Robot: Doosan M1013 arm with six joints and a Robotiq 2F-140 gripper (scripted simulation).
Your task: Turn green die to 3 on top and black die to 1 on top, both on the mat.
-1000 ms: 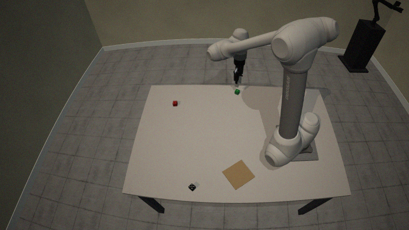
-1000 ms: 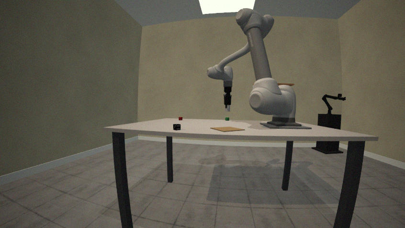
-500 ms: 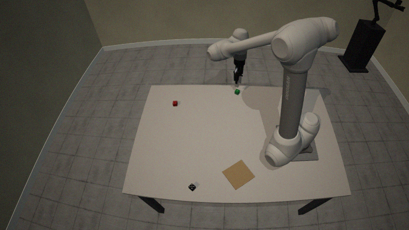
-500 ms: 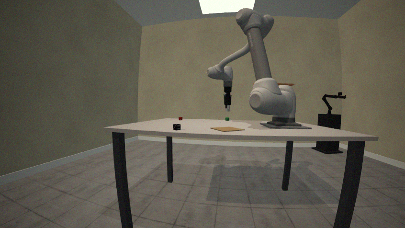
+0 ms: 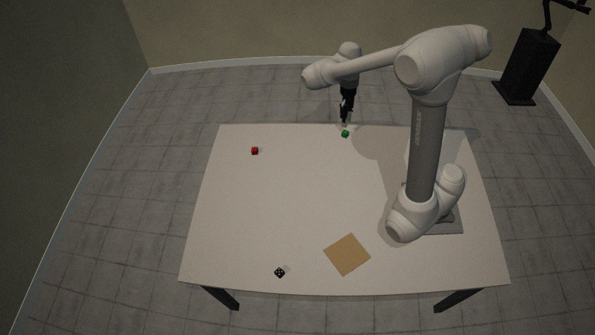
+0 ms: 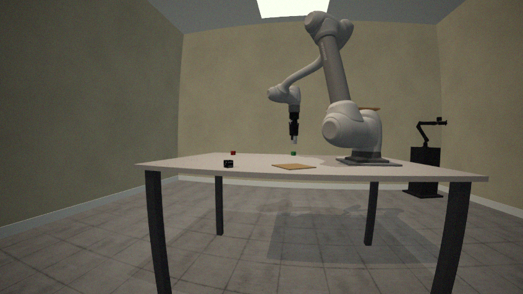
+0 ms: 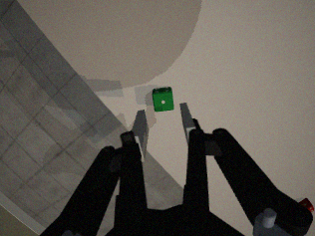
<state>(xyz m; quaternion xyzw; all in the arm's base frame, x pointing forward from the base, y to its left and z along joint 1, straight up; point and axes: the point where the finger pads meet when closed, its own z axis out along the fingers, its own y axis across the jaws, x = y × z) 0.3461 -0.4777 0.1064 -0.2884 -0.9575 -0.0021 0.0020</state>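
My hand is 11 cm above the green die. Round my hand: red die: 46 cm ahead, 11 cm below, 7 cm to the left; then black die: 71 cm to the left, 35 cm ahead, 11 cm below; then tan mat: 64 cm to the left, 12 cm below, 8 cm ahead.
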